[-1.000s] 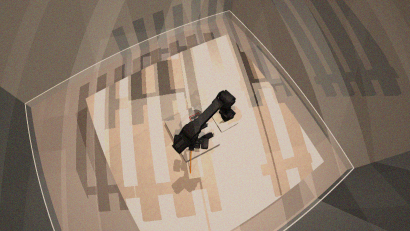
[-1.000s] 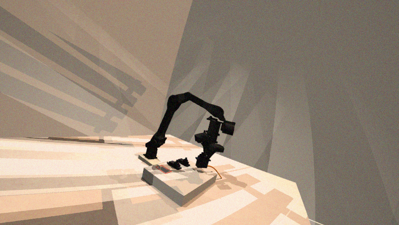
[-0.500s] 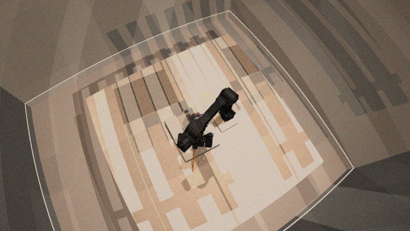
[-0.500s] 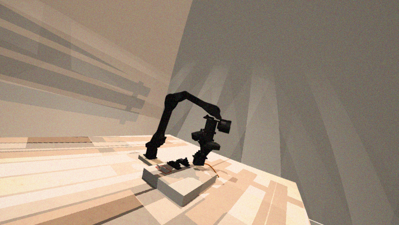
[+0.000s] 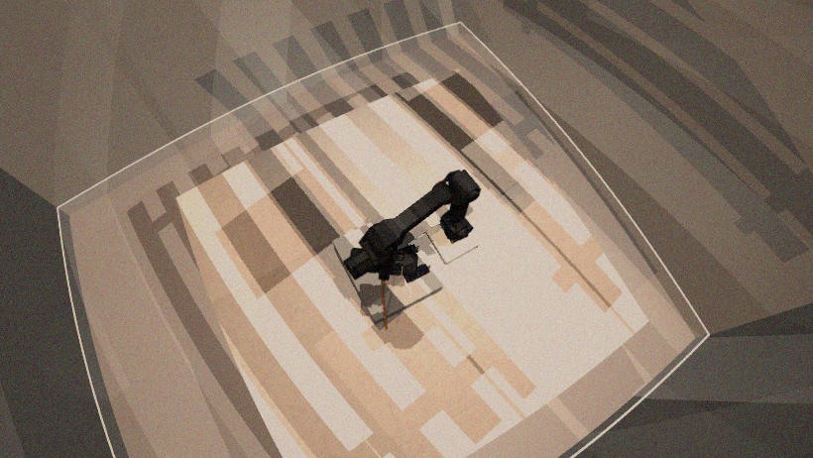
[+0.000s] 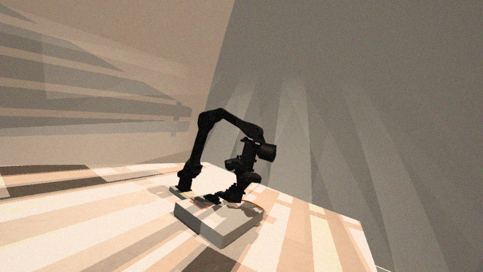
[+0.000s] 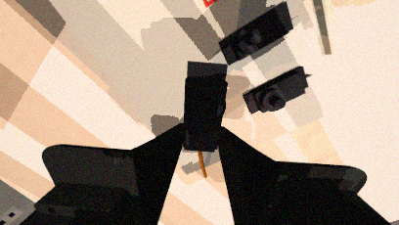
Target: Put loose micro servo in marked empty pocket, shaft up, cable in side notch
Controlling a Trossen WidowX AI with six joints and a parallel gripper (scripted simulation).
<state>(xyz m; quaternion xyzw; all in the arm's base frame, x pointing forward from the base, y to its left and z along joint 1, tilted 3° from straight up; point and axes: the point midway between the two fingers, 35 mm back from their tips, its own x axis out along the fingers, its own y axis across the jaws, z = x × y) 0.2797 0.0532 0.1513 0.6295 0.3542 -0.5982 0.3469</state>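
My gripper tip is 2 cm short of the deck, 4 cm to the left of it and 10 cm above it.
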